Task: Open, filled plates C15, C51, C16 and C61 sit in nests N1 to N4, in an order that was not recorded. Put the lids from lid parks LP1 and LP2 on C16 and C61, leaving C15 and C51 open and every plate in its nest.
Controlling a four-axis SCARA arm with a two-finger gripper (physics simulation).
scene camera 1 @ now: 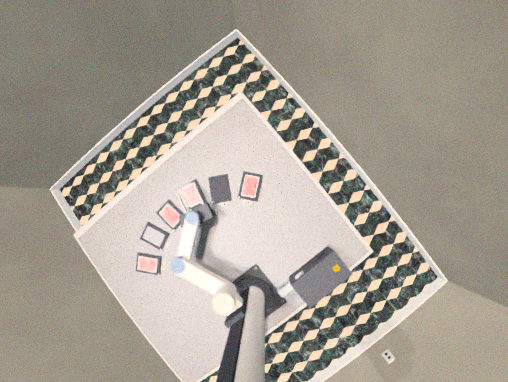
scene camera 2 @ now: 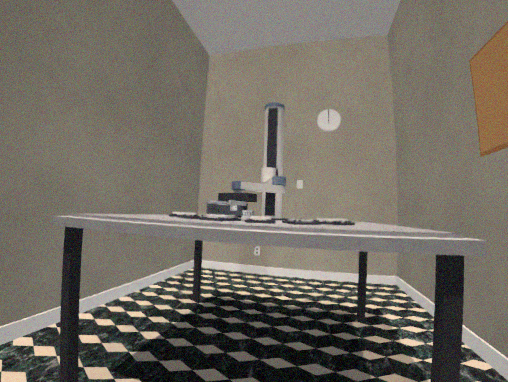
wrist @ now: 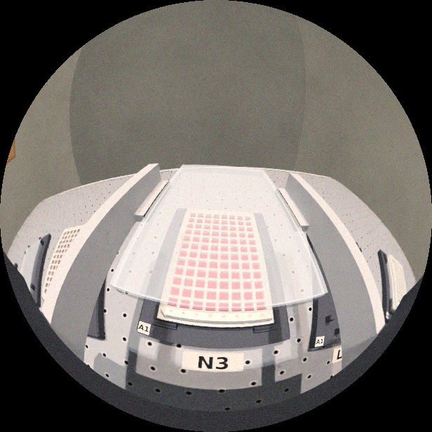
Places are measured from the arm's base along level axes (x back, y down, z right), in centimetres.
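Where they show: gripper, fingertip midpoint: (scene camera 1: 186, 190) (scene camera 2: 218, 201); arm's base, link origin: (scene camera 1: 252, 296).
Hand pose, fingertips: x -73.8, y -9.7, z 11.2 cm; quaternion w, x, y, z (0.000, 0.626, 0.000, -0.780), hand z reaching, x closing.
Observation:
Things, the pixels of their top centre, and the offset from my fingertips. "pt": a spot on its surface instead.
- plate, top centre: (scene camera 1: 188, 194) dx +2.5, dy +0.4, dz -0.6 cm
- Lid park LP1, top centre: (scene camera 2: 199, 214) (scene camera 1: 219, 188) dx +9.8, dy +6.5, dz +14.9 cm
- Lid park LP2, surface spot: (scene camera 1: 144, 237) pt dx +3.5, dy +6.7, dz -41.7 cm
- pale lid, top centre: (scene camera 1: 153, 236) dx +6.8, dy +6.7, dz -36.3 cm
- N4, top centre: (scene camera 1: 250, 186) dx +20.5, dy +5.8, dz +30.2 cm
- N2, top centre: (scene camera 1: 169, 215) dx +3.4, dy +5.8, dz -19.3 cm
- N1, top centre: (scene camera 1: 146, 264) dx +17.9, dy +5.8, dz -50.8 cm
- dark box, surface spot: (scene camera 1: 320, 277) pt dx +84.2, dy -3.0, dz +28.9 cm
My gripper (wrist: 224, 176) is shut on a clear lid (wrist: 220, 187) by its two long sides. It holds the lid level, above the plate (wrist: 217, 265) (scene camera 1: 190, 194) in nest N3 (wrist: 220, 336). That open plate has pink wells and shows through the lid; its name is not readable. Lid park LP1 (scene camera 1: 220, 188) (wrist: 325, 327) is a bare dark nest to the right of N3. Lid park LP2 (scene camera 1: 144, 237) holds a pale lid (scene camera 1: 154, 235). Open pink plates sit in N4 (scene camera 1: 251, 186), N2 (scene camera 1: 170, 214) and N1 (scene camera 1: 148, 264).
The nests stand in an arc on the pale table (scene camera 1: 280, 220) (scene camera 2: 280, 234). The N2 plate (wrist: 61, 257) lies beyond the left finger and the N4 plate (wrist: 397, 282) beyond the right one. A dark box (scene camera 1: 320, 277) stands beside the arm's base (scene camera 1: 267, 295).

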